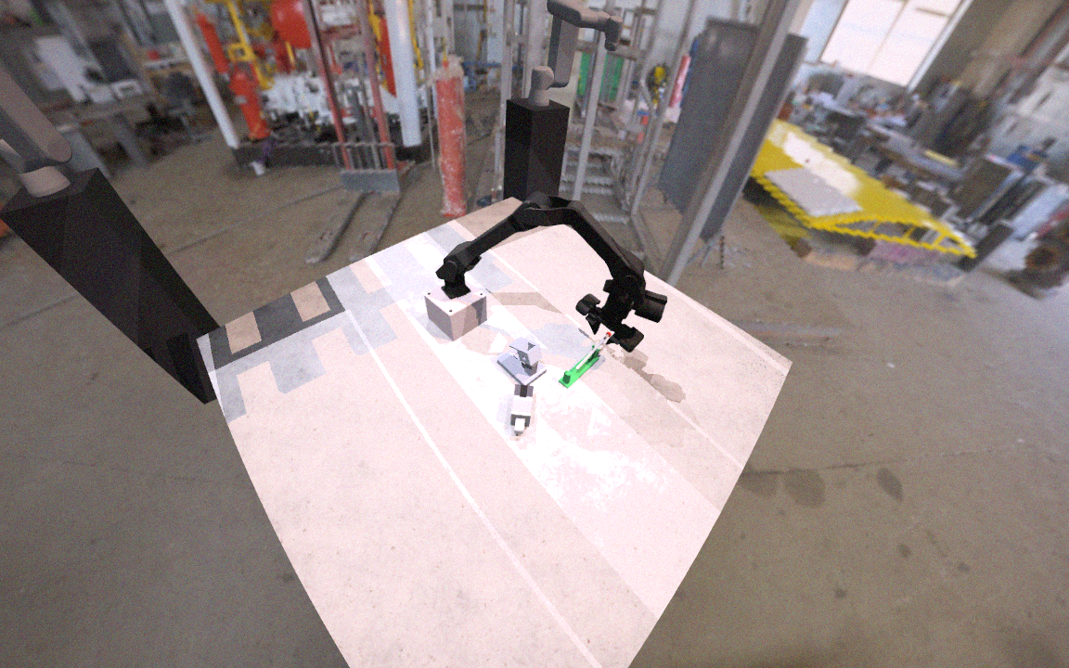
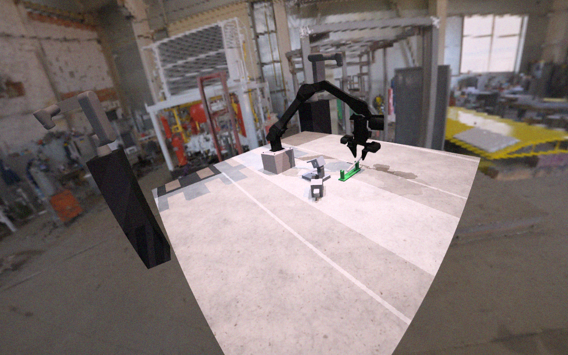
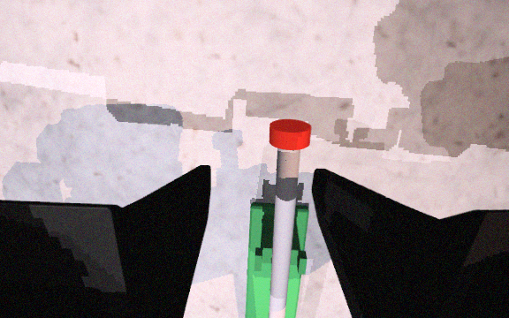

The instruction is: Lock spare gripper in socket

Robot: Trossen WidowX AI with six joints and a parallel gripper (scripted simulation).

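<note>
My gripper tip is 10 cm to the left of the green stand, 3 cm short of it and 2 cm above it. Also, from my gripper tip: spare gripper 31 cm to the right, 6 cm ahead, 1 cm below; socket 22 cm to the right, 5 cm behind, 1 cm above.
</note>
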